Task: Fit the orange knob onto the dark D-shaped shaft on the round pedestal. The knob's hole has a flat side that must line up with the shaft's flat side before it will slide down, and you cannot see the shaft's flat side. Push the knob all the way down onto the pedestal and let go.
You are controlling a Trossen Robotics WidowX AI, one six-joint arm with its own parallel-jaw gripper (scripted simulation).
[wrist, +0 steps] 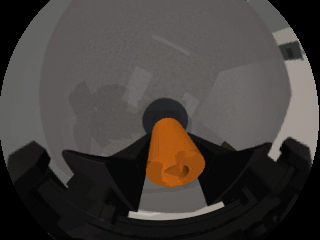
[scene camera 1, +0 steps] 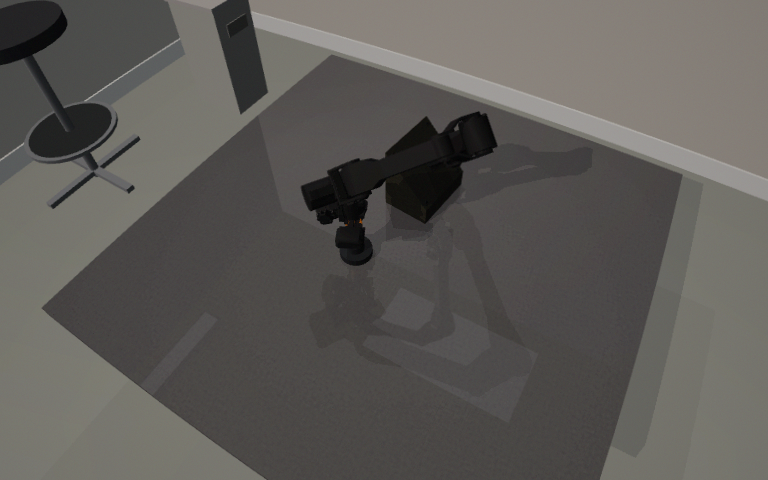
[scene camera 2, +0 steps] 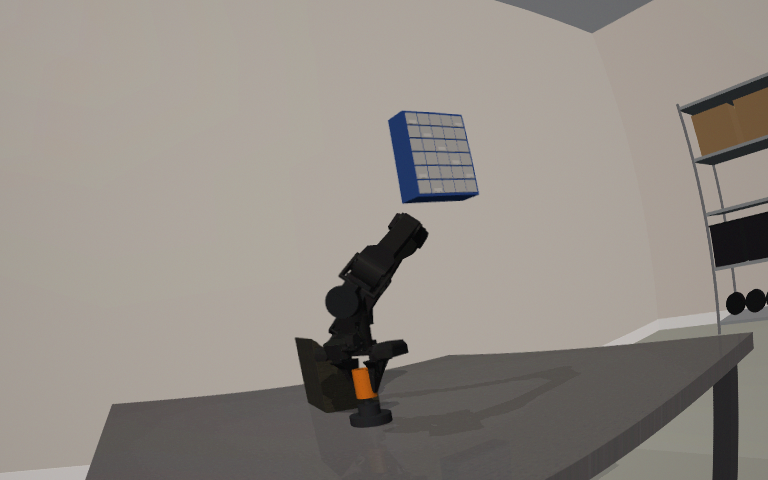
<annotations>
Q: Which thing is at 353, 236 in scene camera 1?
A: The gripper.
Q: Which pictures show the gripper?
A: The wrist view, scene camera 1 and scene camera 2: all of them.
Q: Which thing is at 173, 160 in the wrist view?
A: An orange knob.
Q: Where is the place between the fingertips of the gripper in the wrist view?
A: At 168, 136
</annotations>
